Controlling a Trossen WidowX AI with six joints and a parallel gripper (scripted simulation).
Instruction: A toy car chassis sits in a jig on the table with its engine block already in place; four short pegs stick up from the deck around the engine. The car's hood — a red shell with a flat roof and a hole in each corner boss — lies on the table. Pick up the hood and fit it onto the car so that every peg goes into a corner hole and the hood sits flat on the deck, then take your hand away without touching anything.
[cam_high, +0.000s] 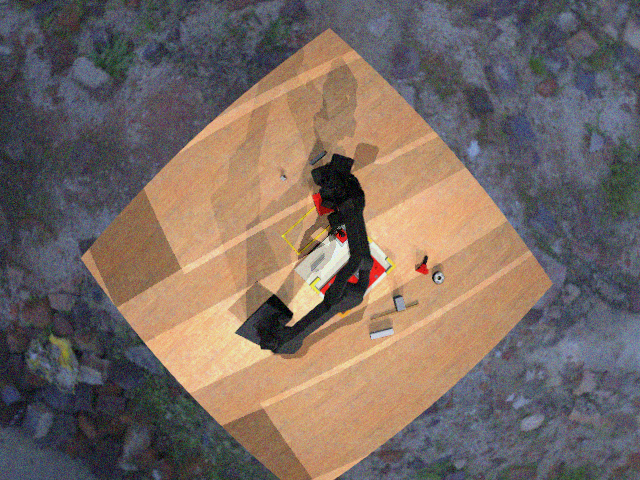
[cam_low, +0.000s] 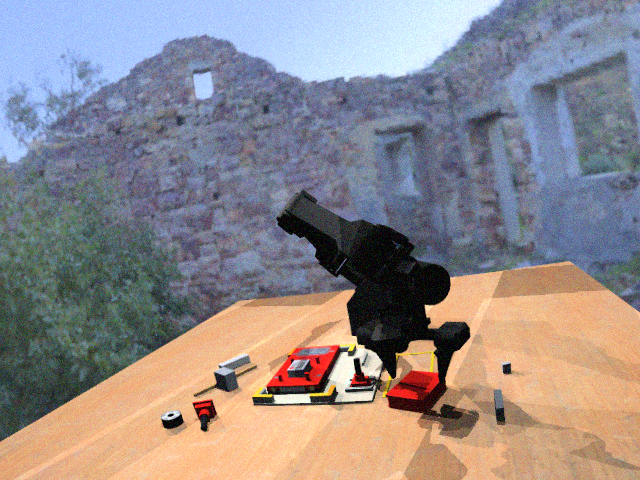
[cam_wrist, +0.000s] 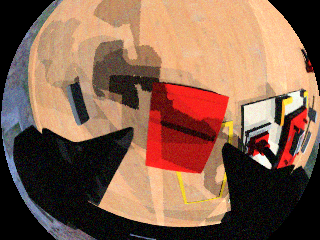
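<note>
Now: gripper tip 20 mm above the red hood.
</note>
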